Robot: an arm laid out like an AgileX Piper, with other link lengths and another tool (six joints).
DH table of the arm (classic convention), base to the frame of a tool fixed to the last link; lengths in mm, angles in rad. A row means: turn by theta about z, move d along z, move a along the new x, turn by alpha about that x. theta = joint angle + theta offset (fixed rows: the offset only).
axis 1: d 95.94; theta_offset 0; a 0; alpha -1.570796
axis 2: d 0; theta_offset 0.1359; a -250.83; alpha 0
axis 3: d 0; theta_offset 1.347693; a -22.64; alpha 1.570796
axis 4: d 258.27; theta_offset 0; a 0; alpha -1.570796
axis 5: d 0; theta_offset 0; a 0; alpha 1.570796
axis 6: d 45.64; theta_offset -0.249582; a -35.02; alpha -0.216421
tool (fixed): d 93; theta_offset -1.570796; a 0; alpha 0
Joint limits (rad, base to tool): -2.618..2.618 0..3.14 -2.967..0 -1.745..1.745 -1.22..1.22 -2.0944..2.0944
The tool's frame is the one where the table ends.
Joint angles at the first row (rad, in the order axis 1, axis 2, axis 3, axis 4, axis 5, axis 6):
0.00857, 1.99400, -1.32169, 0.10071, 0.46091, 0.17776
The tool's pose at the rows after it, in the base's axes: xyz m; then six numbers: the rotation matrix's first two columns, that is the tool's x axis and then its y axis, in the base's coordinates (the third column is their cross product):
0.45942 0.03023 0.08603 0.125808 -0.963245 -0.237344 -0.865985 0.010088 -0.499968
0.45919 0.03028 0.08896 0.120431 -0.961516 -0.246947 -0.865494 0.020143 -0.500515
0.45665 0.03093 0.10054 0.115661 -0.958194 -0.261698 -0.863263 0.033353 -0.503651
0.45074 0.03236 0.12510 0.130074 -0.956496 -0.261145 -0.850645 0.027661 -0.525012
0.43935 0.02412 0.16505 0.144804 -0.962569 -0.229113 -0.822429 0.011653 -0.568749
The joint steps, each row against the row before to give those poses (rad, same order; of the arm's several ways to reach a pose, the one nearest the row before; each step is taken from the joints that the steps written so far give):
-0.00001, 0.00033, -0.00325, 0.01300, 0.00575, -0.01230
-0.00104, -0.00651, -0.00098, 0.01248, 0.00674, -0.00162
-0.00083, -0.03060, 0.00116, 0.01725, 0.02552, -0.00118
0.00117, -0.06584, 0.00556, 0.00252, 0.03593, -0.00444
-0.01773, -0.10866, 0.00739, -0.03092, 0.05007, -0.00114

